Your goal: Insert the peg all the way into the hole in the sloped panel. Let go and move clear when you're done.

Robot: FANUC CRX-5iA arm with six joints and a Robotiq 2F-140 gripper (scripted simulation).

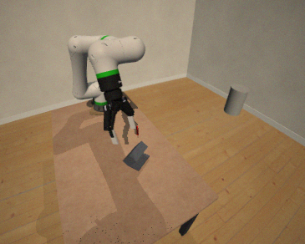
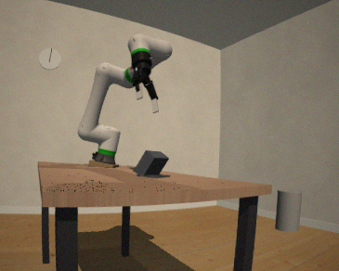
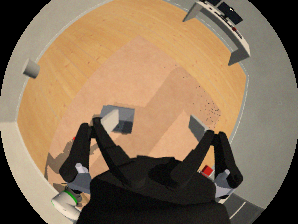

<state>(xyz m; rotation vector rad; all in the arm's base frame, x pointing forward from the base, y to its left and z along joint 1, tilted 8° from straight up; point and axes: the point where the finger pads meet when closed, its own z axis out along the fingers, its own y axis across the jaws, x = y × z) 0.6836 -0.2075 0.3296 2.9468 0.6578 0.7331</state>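
Right now the red peg is 24 cm behind my hand, 22 cm to the left of it and 27 cm below it.
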